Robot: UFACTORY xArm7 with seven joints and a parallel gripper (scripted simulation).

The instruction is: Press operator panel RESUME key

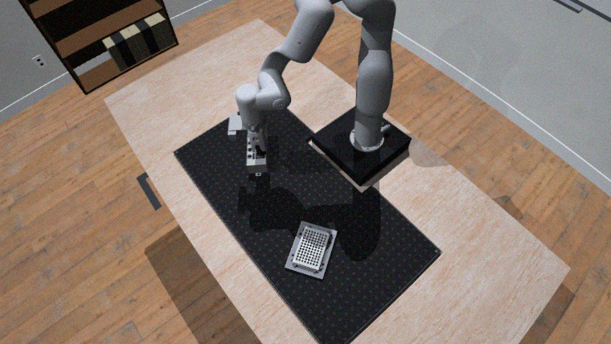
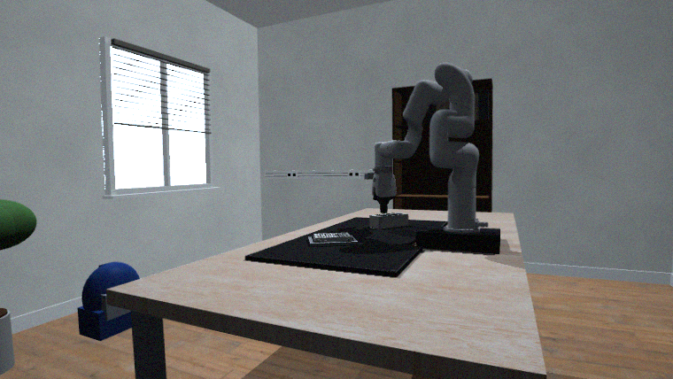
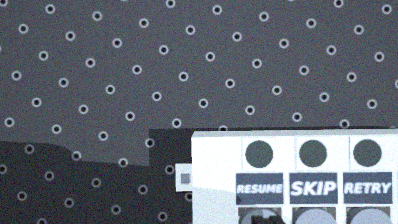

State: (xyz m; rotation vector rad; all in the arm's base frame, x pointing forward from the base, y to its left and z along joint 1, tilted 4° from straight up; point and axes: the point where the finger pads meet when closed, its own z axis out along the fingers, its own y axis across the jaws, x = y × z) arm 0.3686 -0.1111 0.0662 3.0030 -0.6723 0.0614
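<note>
The operator panel is 2 cm behind my hand, 4 cm to the right of it and 4 cm below it.
</note>
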